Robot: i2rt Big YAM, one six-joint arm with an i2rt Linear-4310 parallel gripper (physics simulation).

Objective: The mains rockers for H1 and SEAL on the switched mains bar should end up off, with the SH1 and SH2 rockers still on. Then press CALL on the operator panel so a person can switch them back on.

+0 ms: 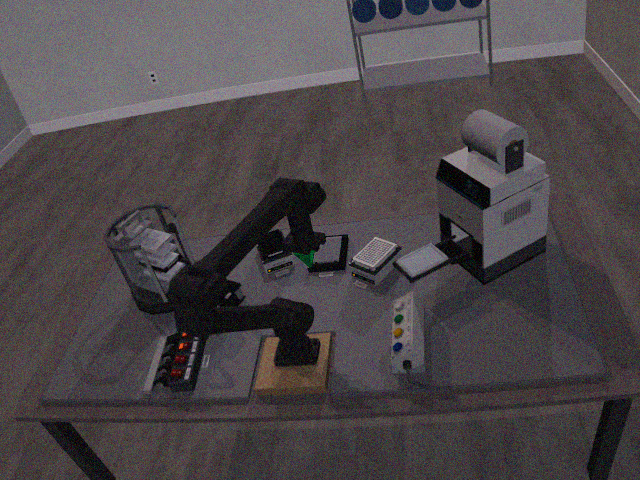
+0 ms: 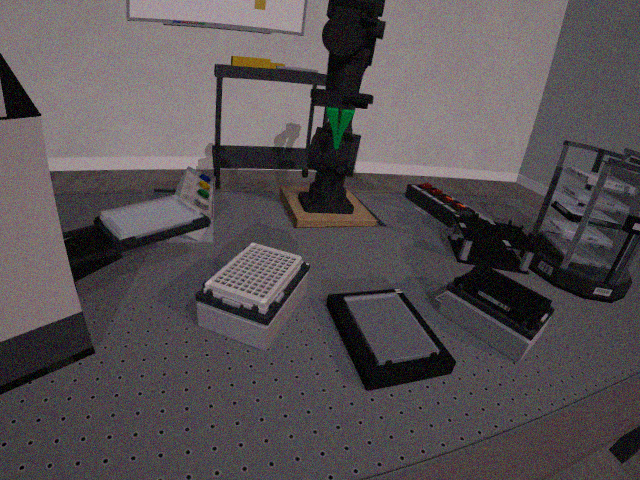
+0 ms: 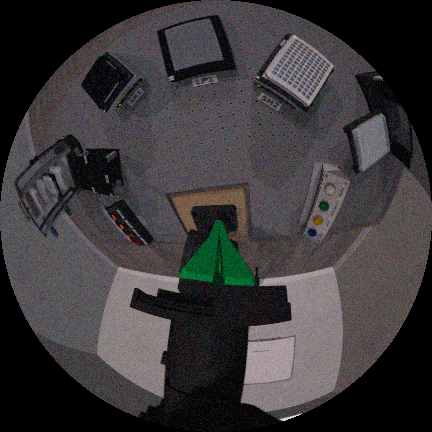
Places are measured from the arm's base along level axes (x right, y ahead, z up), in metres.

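Pixels of known places: gripper, fingertip midpoint: (image 1: 310, 265) (image 2: 335, 148) (image 3: 217, 223); arm's base at its link origin: (image 1: 297, 354) (image 2: 325, 205) (image 3: 214, 216).
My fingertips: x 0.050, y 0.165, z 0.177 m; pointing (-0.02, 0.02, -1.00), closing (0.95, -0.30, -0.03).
For each thing: its top centre in the pictures, then the offset to it from my fingertips. "spot": a spot on its surface instead.
- mains bar at a spot on its surface: (image 2: 431, 204) (image 3: 132, 221) spot: dx -0.345, dy -0.157, dz -0.164 m
- SH1 at its top centre: (image 1: 183, 344) dx -0.389, dy -0.154, dz -0.138 m
- H1 at its top centre: (image 1: 175, 371) dx -0.379, dy -0.253, dz -0.138 m
- operator panel at its top centre: (image 2: 192, 181) (image 1: 406, 320) (image 3: 329, 218) dx +0.255, dy -0.122, dz -0.107 m
- black-framed pad at a spot on its surface: (image 2: 356, 356) spot: dx +0.046, dy +0.316, dz -0.174 m
- shaker with a white plate, top centre: (image 2: 257, 269) (image 3: 303, 66) (image 1: 374, 251) dx +0.152, dy +0.193, dz -0.122 m
- dark-topped unit at its top centre: (image 2: 506, 289) (image 3: 97, 79) (image 1: 271, 242) dx -0.201, dy +0.279, dz -0.122 m
- carousel at its top centre: (image 2: 625, 148) (image 1: 138, 220) dx -0.562, dy +0.157, dz +0.101 m
- tall white instrument at its top centre: (image 1: 490, 120) dx +0.520, dy +0.241, dz +0.265 m
The mains bar (image 1: 188, 365) (image 2: 431, 204) (image 3: 131, 220) lies at the left of the arm's base. Its two back rockers, SH2 (image 1: 184, 334) and SH1 (image 1: 183, 345), glow orange. Its two front rockers, SEAL (image 1: 179, 358) and H1 (image 1: 176, 372), are dark red. The operator panel (image 1: 415, 351) (image 2: 187, 188) (image 3: 341, 192) stands right of the base with white, green (image 1: 398, 318) (image 3: 324, 206), yellow (image 1: 398, 332) (image 3: 318, 220) and blue (image 1: 397, 347) (image 3: 312, 232) buttons; its lettering is not legible. My gripper (image 1: 311, 265) (image 2: 337, 147) (image 3: 217, 223) is shut and empty, high above the table, away from bar and panel.
A black-framed pad (image 1: 343, 248) (image 2: 356, 356) (image 3: 227, 47), a shaker with a white plate (image 1: 376, 252) (image 2: 255, 276) (image 3: 298, 70) and a dark-topped unit (image 2: 496, 304) (image 3: 107, 80) stand behind. A carousel (image 1: 149, 253) (image 2: 584, 217) stands left, a tall white instrument (image 1: 511, 222) (image 2: 36, 232) at back right.
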